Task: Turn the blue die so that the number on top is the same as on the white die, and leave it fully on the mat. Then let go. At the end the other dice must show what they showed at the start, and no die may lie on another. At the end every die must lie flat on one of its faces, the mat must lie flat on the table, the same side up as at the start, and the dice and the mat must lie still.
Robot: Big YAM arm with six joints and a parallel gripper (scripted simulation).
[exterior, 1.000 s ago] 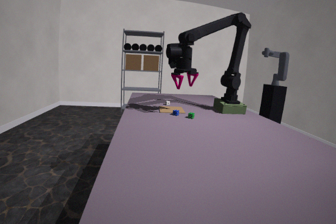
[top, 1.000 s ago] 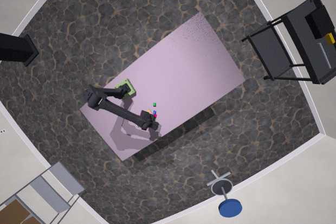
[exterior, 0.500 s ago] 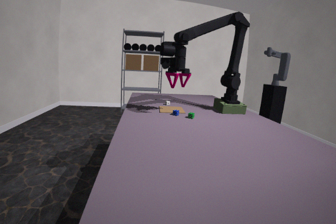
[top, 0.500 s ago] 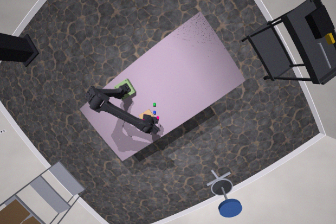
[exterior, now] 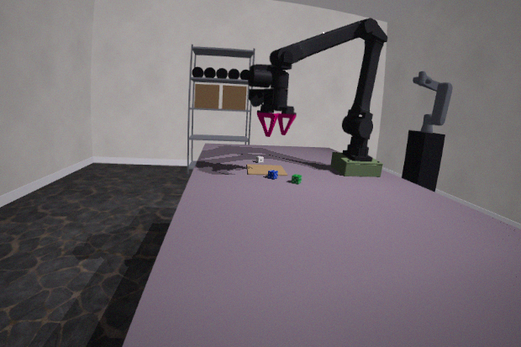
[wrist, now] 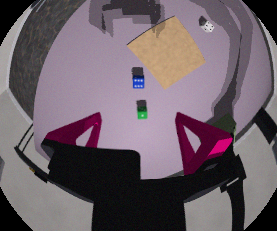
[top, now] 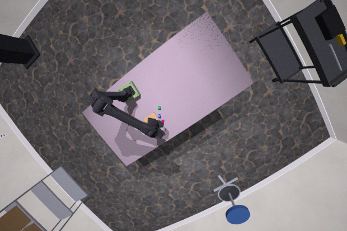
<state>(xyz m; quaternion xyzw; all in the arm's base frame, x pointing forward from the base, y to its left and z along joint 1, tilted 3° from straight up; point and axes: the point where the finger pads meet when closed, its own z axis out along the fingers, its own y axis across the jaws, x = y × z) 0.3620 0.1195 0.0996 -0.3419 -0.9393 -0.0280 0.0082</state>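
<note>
Now: the blue die 140 mm below my hand. Round my hand: white die 30 mm ahead, 240 mm to the right, 140 mm below; then tan mat 10 mm ahead, 110 mm to the right, 150 mm below; then green die 70 mm behind, 50 mm to the left, 140 mm below.
</note>
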